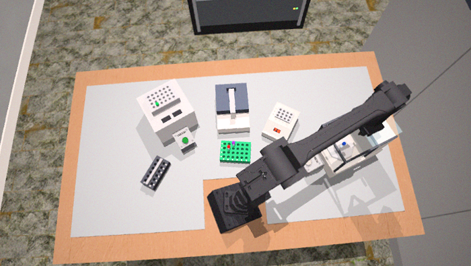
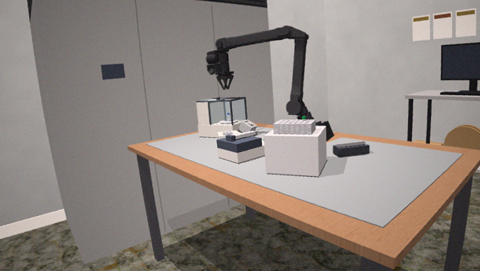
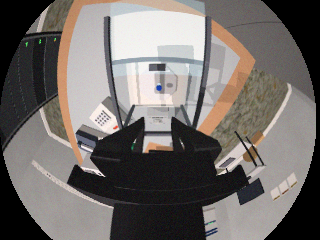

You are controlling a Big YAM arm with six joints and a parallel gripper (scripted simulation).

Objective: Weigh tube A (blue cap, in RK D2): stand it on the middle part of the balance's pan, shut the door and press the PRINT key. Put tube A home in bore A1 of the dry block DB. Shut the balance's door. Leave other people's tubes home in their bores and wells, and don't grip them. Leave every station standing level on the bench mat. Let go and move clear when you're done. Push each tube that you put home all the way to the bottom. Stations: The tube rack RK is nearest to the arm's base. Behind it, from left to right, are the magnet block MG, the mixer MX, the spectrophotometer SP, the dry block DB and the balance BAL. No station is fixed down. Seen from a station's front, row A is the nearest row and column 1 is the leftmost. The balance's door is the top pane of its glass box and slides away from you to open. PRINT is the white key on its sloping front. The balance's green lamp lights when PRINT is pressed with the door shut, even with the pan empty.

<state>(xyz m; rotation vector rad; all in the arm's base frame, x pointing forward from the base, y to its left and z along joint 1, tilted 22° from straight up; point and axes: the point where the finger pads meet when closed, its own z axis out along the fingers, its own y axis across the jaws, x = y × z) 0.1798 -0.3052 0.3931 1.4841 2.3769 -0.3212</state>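
The balance door lies 4 cm ahead of my hand, 8 cm to the right of it and 6 cm below it. Round my hand: green rack RK: 1 cm ahead, 43 cm to the left, 26 cm below; then white print key: 6 cm behind, 14 cm to the left, 20 cm below; then dry block DB: 13 cm ahead, 23 cm to the left, 24 cm below.
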